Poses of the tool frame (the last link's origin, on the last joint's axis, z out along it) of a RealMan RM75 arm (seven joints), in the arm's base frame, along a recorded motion.
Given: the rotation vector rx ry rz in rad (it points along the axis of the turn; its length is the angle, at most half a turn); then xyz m.
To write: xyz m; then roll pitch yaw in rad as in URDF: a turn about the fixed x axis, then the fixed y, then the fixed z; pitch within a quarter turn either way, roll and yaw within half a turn. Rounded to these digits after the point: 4 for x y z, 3 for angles.
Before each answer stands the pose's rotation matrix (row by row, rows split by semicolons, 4 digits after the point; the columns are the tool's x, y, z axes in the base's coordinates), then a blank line. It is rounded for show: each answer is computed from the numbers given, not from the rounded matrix.
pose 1, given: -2.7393, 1.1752, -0.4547, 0.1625, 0.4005, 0.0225
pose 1, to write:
0.6521 -0.6863 0.3220; -0.7244 -0.6894 -0.0026; 0.2238 -0.2316 -0.9467

0.1625, 0.4005, 0.0225, -2.902, -0.226, -0.838
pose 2, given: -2.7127, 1.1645, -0.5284, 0.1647, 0.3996, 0.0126
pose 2, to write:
0.6382 -0.6739 0.3723; -0.7239 -0.6898 -0.0076; 0.2619 -0.2647 -0.9281

0.1647, 0.3996, 0.0126, -2.864, -0.265, -0.848
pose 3, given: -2.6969, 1.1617, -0.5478, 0.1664, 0.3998, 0.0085
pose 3, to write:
0.6324 -0.6698 0.3890; -0.7263 -0.6874 -0.0029; 0.2693 -0.2807 -0.9212

0.1664, 0.3998, 0.0085, -2.846, -0.273, -0.854
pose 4, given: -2.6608, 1.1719, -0.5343, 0.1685, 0.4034, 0.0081
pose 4, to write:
0.6236 -0.6742 0.3957; -0.7409 -0.6712 0.0239; 0.2495 -0.3081 -0.9181

0.1685, 0.4034, 0.0081, -2.818, -0.252, -0.871
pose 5, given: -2.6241, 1.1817, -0.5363, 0.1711, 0.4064, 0.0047
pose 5, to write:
0.6115 -0.6765 0.4105; -0.7543 -0.6550 0.0443; 0.2389 -0.3367 -0.9108

0.1711, 0.4064, 0.0047, -2.787, -0.241, -0.890
